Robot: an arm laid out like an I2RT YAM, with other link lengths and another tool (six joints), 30 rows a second.
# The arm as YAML. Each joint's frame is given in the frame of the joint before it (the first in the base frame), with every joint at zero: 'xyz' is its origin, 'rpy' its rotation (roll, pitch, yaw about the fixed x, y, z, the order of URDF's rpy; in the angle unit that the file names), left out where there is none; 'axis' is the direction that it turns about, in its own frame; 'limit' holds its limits. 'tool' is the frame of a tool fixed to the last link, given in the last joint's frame.
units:
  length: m
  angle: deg
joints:
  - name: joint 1
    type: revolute
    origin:
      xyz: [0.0, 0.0, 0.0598]
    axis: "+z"
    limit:
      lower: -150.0
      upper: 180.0
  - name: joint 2
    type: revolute
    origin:
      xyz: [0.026, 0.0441, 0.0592]
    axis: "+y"
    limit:
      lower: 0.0
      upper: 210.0
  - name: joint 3
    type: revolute
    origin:
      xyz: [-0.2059, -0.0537, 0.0]
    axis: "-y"
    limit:
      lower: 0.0
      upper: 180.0
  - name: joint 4
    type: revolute
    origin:
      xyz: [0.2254, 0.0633, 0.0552]
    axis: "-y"
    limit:
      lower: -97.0
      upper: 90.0
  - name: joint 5
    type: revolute
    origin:
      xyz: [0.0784, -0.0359, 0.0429]
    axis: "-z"
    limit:
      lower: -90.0
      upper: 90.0
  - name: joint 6
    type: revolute
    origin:
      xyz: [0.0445, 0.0, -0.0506]
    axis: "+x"
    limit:
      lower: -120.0
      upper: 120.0
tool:
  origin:
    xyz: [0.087, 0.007, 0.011]
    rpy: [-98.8, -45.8, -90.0]
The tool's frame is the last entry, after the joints.
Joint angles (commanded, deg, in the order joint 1, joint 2, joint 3, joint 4, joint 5, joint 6), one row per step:
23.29, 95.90, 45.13, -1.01, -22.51, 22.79
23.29, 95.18, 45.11, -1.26, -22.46, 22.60
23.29, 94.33, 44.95, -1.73, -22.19, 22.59
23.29, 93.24, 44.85, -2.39, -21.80, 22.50
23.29, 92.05, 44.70, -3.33, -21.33, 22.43
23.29, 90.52, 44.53, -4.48, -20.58, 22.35
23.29, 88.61, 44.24, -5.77, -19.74, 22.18
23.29, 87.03, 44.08, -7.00, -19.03, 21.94
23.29, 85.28, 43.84, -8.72, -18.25, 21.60
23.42, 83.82, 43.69, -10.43, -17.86, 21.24
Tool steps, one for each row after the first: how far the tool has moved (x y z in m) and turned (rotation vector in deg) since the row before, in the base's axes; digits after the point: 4 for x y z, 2 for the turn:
0.0003, 0.0001, 0.0035, 0.07, -0.54, 0.11
-0.0004, -0.0008, 0.0028, -0.11, -0.29, -0.16
-0.0002, -0.0009, 0.0040, -0.18, -0.47, -0.18
-0.0009, -0.0015, 0.0036, -0.32, -0.28, -0.25
-0.0008, -0.0021, 0.0047, -0.48, -0.47, -0.42
-0.0013, -0.0025, 0.0058, -0.53, -0.65, -0.41
-0.0012, -0.0021, 0.0048, -0.53, -0.52, -0.28
-0.0026, -0.0029, 0.0040, -0.78, -0.23, -0.25
-0.0035, -0.0015, 0.0031, -0.59, 0.06, 0.14

